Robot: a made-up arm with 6 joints. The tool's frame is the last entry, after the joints. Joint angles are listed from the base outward. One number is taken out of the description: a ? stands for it. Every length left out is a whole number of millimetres.
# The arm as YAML. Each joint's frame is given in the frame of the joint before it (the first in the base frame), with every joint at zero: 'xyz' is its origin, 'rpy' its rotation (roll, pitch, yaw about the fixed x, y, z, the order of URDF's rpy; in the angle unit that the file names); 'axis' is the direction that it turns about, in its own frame. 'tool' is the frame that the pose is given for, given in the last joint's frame.
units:
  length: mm
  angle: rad
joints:
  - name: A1
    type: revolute
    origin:
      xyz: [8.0, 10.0, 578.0]
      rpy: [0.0, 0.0, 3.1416]
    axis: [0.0, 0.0, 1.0]
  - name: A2
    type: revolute
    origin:
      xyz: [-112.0, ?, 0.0]
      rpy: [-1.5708, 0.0, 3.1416]
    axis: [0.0, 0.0, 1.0]
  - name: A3
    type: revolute
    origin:
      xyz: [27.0, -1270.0, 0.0]
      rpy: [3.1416, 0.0, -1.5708]
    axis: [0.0, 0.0, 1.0]
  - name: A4
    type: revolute
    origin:
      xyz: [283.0, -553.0, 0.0]
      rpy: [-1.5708, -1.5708, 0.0]
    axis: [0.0, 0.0, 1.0]
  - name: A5
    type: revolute
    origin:
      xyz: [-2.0, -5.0, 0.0]
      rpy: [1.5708, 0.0, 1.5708]
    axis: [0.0, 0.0, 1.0]
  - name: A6
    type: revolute
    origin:
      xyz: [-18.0, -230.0, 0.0]
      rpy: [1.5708, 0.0, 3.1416]
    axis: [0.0, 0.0, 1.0]
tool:
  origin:
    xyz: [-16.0, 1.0, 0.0]
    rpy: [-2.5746, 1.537, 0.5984]
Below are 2 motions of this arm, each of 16 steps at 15 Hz.
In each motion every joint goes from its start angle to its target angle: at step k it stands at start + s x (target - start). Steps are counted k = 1, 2, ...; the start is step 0. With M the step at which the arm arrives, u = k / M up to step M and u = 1 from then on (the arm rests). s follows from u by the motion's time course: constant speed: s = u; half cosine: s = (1 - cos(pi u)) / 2; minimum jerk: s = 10 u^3 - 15 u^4 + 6 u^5.
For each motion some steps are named. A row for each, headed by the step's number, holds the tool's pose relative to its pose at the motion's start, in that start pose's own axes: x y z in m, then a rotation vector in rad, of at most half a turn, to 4 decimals.
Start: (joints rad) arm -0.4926 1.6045 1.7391 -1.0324 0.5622 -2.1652
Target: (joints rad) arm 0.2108 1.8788 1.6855 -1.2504 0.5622 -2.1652
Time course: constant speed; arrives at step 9
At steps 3, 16:
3: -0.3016 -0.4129 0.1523 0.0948 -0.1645 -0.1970
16: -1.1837 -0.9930 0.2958 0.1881 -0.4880 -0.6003

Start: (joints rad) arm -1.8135 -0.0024 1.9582 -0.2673 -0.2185 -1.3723
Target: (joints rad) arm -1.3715 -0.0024 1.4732 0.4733 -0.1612 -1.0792
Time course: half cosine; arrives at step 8
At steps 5, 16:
5: 0.0810 -0.2555 0.0854 -0.3809 -0.0169 -0.3245
16: 0.0987 -0.3722 0.0677 -0.5541 0.0814 -0.4382

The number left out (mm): 26.0
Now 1 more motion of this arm.
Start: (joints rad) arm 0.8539 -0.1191 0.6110 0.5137 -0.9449 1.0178
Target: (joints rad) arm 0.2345 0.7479 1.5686 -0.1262 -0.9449 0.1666
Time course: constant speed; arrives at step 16
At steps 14, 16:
14: 0.8828 0.0958 -0.2377 1.1667 0.0921 -0.0300
16: 0.9752 0.1545 -0.3498 1.3288 0.0883 -0.0529

